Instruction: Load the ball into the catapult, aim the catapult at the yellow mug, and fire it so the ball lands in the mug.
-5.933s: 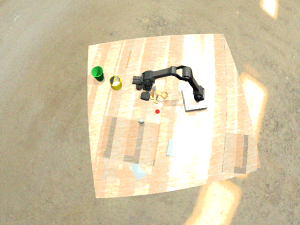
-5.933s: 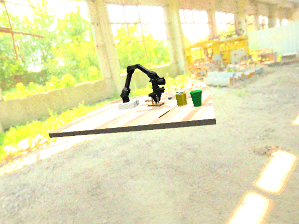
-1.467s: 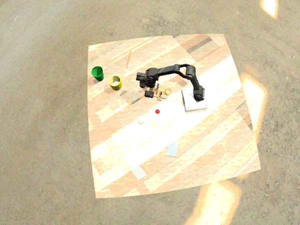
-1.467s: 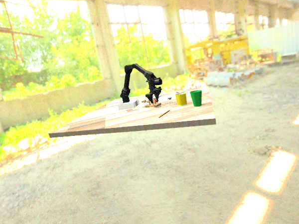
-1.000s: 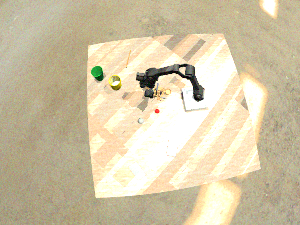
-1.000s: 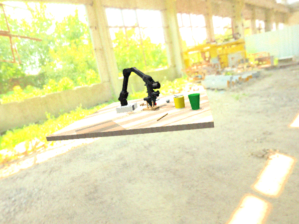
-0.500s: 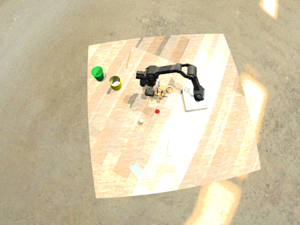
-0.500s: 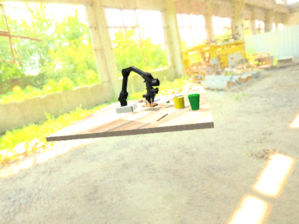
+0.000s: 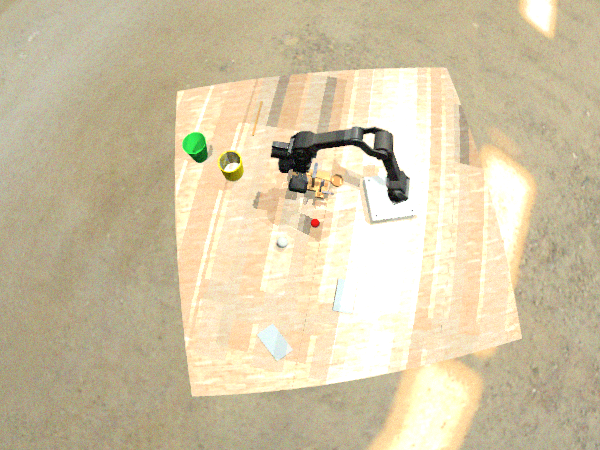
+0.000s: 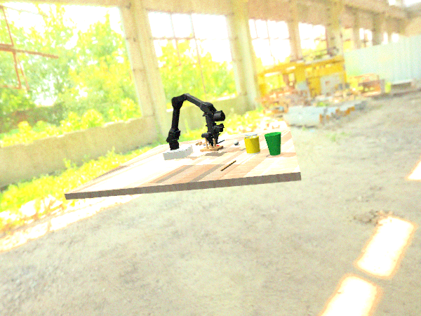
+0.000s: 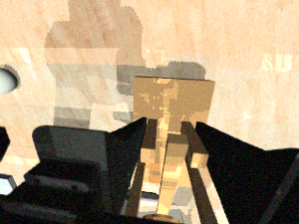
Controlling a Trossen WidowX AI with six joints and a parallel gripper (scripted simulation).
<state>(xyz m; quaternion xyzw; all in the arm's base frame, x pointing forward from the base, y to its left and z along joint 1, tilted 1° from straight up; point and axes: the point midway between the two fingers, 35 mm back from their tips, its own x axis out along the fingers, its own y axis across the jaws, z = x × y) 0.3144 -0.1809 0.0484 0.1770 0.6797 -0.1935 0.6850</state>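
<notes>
Right now the red ball is 170 mm to the left of my gripper tip, 50 mm below it and 10 mm ahead of it. The rest, counted from my gripper tip: small grey ball: 200 mm to the left, 140 mm ahead, 40 mm below; yellow mug: 240 mm ahead, 130 mm to the right, 40 mm below; catapult: 50 mm to the left, 50 mm behind, 20 mm above.
</notes>
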